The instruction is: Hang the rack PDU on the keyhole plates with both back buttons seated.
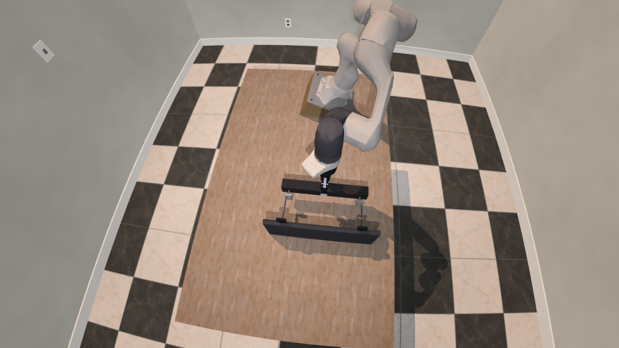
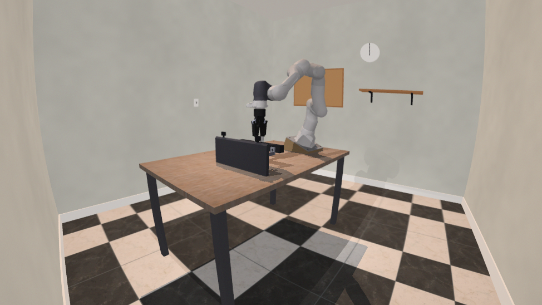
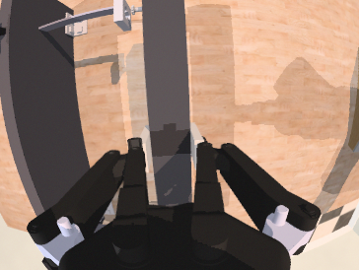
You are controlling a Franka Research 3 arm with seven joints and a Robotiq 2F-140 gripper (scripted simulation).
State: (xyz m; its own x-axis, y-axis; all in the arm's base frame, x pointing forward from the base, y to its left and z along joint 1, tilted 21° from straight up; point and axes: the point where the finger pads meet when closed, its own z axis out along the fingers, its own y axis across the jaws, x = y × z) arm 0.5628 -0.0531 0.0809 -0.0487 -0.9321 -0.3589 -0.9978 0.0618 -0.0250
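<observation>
Now: the rack PDU 2 cm ahead of my hand and 2 cm below it. Round my hand: dark upright panel 18 cm ahead, 1 cm to the right, 6 cm below.
</observation>
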